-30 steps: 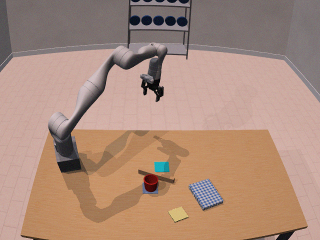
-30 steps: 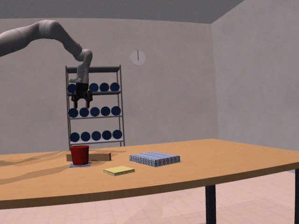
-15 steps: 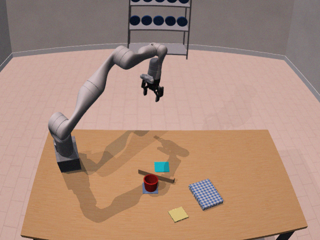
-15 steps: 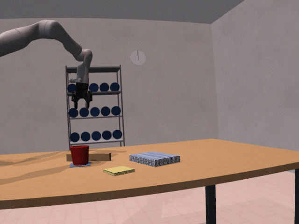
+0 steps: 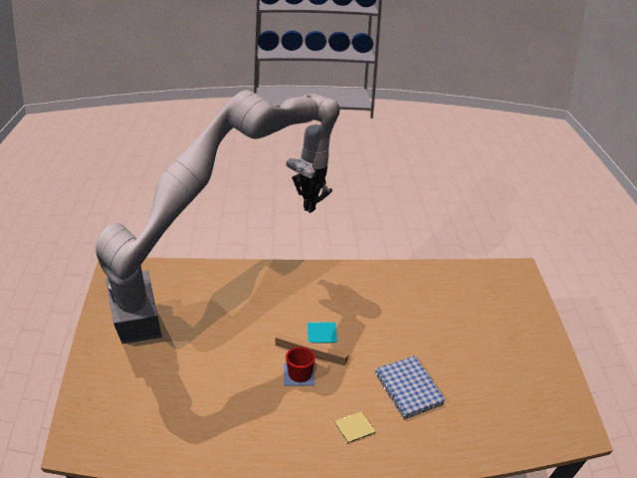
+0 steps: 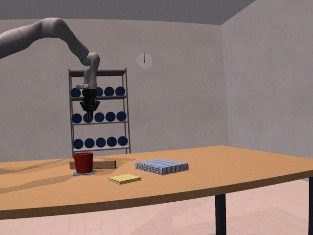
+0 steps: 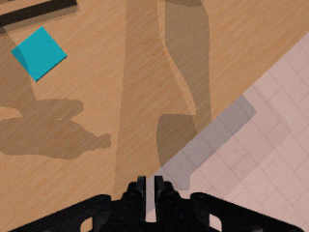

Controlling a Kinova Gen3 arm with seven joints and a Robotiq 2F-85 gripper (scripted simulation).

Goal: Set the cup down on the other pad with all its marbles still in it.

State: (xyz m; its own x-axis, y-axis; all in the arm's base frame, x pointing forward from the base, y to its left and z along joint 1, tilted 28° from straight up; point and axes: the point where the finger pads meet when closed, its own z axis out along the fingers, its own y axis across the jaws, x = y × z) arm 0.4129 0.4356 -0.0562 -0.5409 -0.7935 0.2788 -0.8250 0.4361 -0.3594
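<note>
The red cup lies 45 cm to the right of my hand, 21 cm below it and 2 cm ahead of it. Round my hand: wooden rail 36 cm to the right, 23 cm below, 4 cm ahead; cyan pad 28 cm to the right, 24 cm below, 7 cm ahead; blue checked block 48 cm to the right, 31 cm ahead, 22 cm below.
</note>
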